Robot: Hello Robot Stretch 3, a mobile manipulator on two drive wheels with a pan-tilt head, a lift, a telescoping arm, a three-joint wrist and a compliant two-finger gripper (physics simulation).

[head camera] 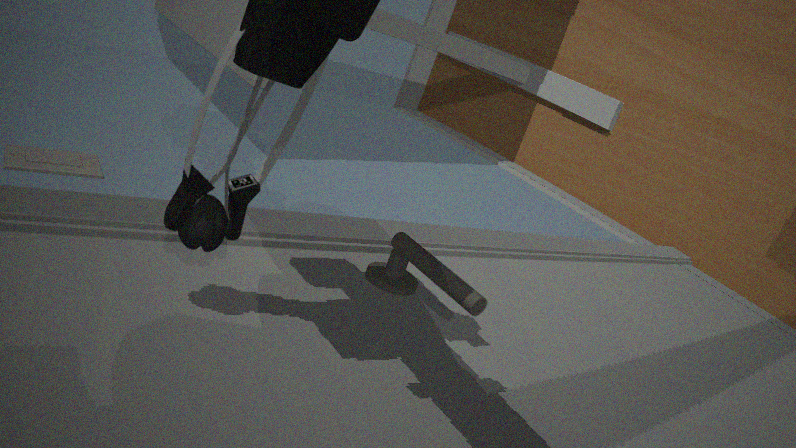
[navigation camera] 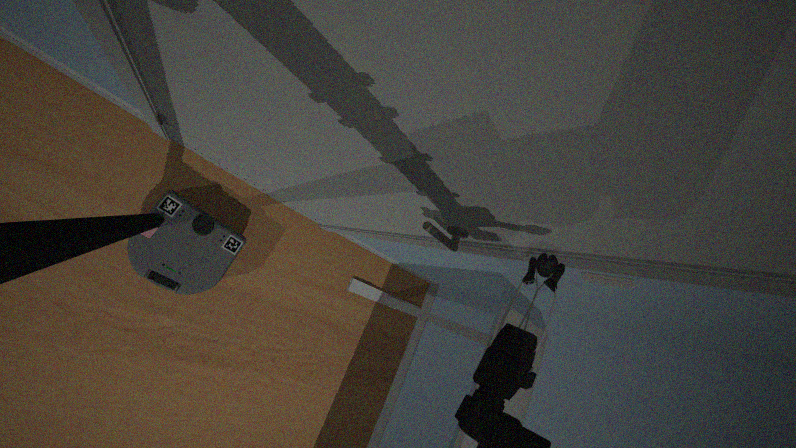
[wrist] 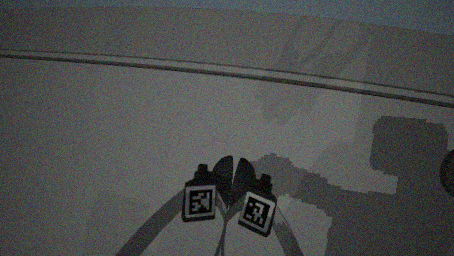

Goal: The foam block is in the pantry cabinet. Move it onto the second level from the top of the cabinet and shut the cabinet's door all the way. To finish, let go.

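Pixels of known places: gripper, fingertip midpoint: (head camera: 193, 245) (navigation camera: 550, 255); robot's base at its link origin: (navigation camera: 202, 224).
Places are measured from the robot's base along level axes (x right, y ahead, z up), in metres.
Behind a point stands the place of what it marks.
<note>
My gripper (head camera: 207, 222) @(x 0.369, y 0.256, z 1.144 m) (navigation camera: 544, 268) @(x 0.369, y 0.256, z 1.144 m) (wrist: 234, 174) @(x 0.369, y 0.256, z 1.144 m) is shut, with its dark fingertips together and no object between them. In the head view it hangs to the left of a dark lever handle (head camera: 440, 273) @(x 0.335, y 0.249, z 0.932 m) (navigation camera: 440, 235) @(x 0.330, y 0.251, z 0.933 m), apart from it, in front of the edge strip of a grey door-like surface (head camera: 557, 311) @(x 0.323, y 0.294, z 0.725 m) (navigation camera: 278, 128) @(x -0.022, y 0.250, z 0.774 m) (wrist: 125, 125). The gripper's shadow falls across this surface and the handle. The foam block does not show in these views. The cabinet's levels do not show either, and I cannot tell which surface belongs to the cabinet.
A blue wall (head camera: 83, 100) @(x 0.964, y 0.395, z 1.155 m) (navigation camera: 668, 356) @(x 1.552, y 0.404, z 1.491 m) with a flat pale plate (head camera: 52, 161) @(x 0.650, y 0.348, z 1.222 m) lies beyond the gripper. A white bar (head camera: 579, 101) (navigation camera: 364, 288) juts out over the wooden floor (head camera: 696, 111) @(x 0.641, y 0.012, z 0.000 m) (navigation camera: 250, 345) @(x 0.487, y -0.397, z 0.000 m). My grey base (navigation camera: 189, 256) @(x 0.026, y -0.119, z 0.160 m) stands at the left in the navigation view.
</note>
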